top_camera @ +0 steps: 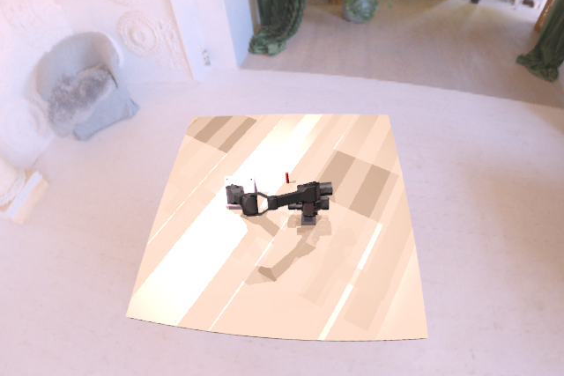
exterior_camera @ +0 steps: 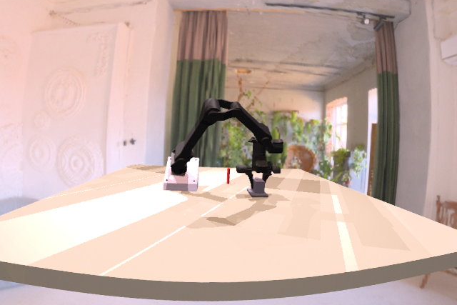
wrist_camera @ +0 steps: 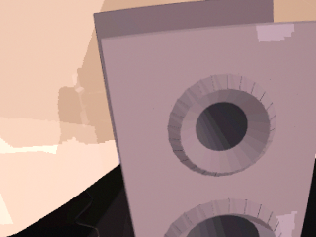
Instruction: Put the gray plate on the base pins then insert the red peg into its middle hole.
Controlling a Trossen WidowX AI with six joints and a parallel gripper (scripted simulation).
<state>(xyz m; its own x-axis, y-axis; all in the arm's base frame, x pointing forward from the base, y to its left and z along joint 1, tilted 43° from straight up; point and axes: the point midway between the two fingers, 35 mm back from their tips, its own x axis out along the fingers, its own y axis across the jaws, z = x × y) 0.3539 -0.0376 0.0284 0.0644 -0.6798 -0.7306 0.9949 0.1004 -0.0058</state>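
My gripper tip is 1 cm above the base. Also, from my gripper tip: gray plate (3 cm above); then red peg (12 cm behind, 18 cm to the left, 2 cm above).
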